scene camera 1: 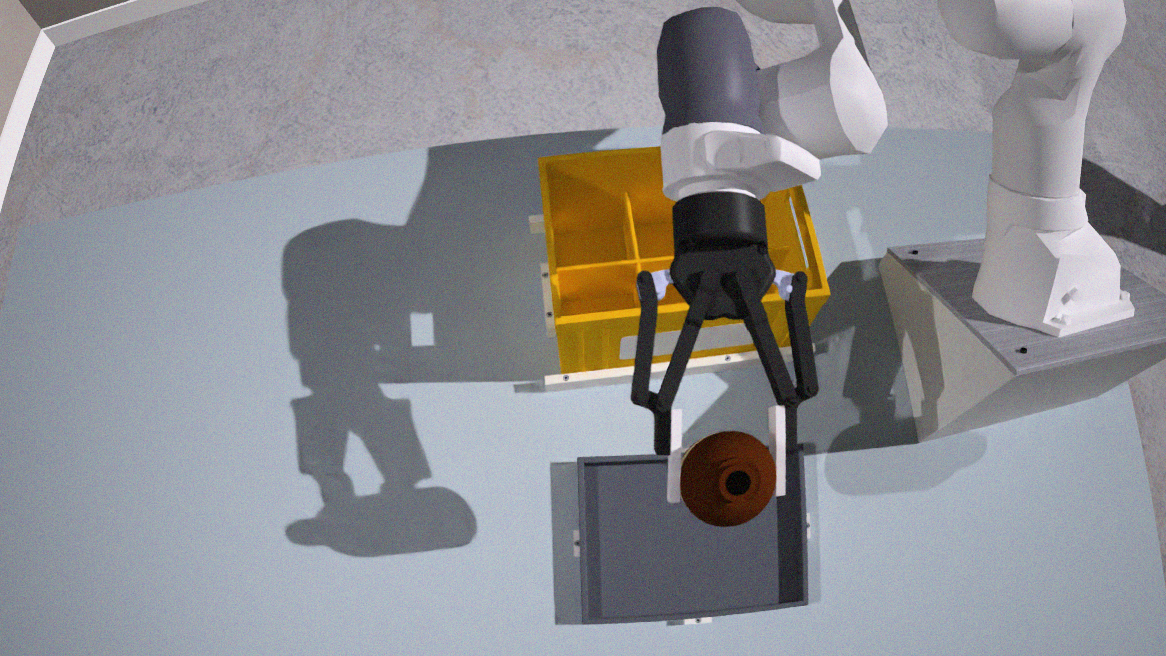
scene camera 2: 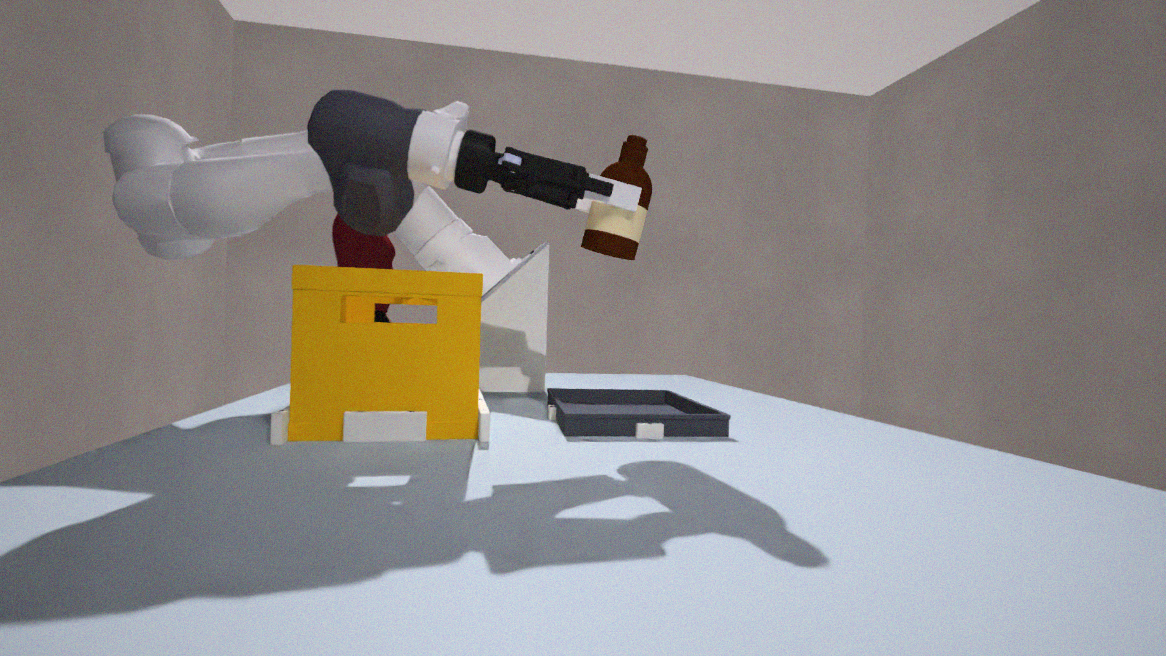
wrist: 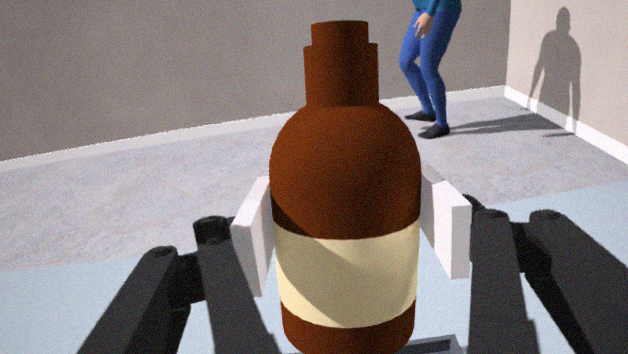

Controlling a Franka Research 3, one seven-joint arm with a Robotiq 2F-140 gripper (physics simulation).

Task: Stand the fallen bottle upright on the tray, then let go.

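The brown bottle (scene camera 1: 707, 499) (scene camera 2: 617, 221) (wrist: 345, 170) with a cream label is held high above the tray, neck up. In scene camera 2 it leans slightly, its neck tipped to the right, away from the arm. My gripper (scene camera 1: 727, 483) (scene camera 2: 622, 197) (wrist: 343, 195) is shut on the bottle's body, with one white pad on each side around the shoulder and the label's upper part. The dark grey tray (scene camera 1: 684, 571) (scene camera 2: 603, 425) lies on the table below, with a wide gap under the bottle's base. A corner of the tray (wrist: 430, 346) shows in the wrist view.
A yellow divided crate (scene camera 1: 587, 346) (scene camera 2: 383, 375) stands beside the tray, under my arm, and rises well above the tray's walls. The robot's pedestal (scene camera 1: 962, 350) (scene camera 2: 521, 342) stands at the right in scene camera 1. A person in blue trousers (wrist: 425, 55) stands on the floor beyond the table.
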